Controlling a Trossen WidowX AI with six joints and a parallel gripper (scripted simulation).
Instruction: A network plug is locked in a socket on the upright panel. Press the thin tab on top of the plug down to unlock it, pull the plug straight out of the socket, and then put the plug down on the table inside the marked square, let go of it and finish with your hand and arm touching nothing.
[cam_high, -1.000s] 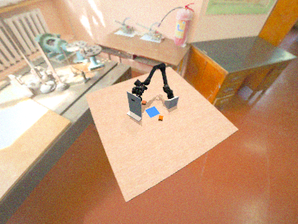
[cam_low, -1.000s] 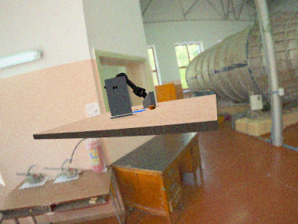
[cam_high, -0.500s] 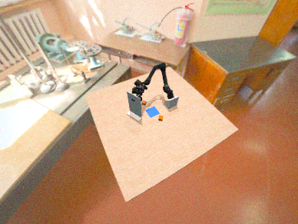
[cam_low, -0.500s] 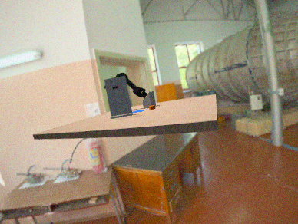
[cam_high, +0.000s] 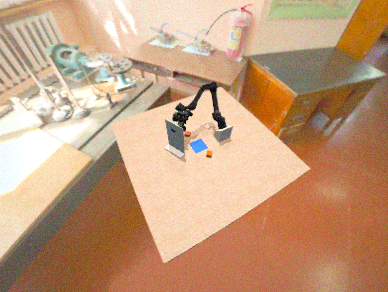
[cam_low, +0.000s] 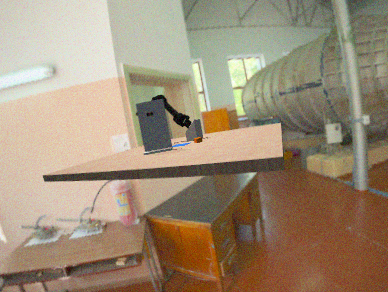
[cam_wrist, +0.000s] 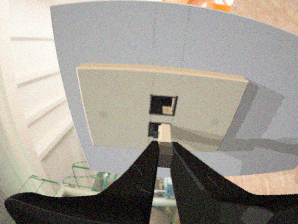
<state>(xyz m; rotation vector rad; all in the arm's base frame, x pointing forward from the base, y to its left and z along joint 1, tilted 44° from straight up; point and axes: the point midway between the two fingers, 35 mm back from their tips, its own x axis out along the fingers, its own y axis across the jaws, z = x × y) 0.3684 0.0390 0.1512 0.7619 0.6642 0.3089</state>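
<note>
Now: gripper tip 230 mm above the blue marked square, 160 mm past it and 60 mm to the right of it. Also, from my gripper tip: upright panel (90 mm below, 30 mm ahead, 10 mm to the left); brown-red cube (210 mm below, 130 mm behind, 90 mm to the right); network plug (right at my gripper tip).
</note>
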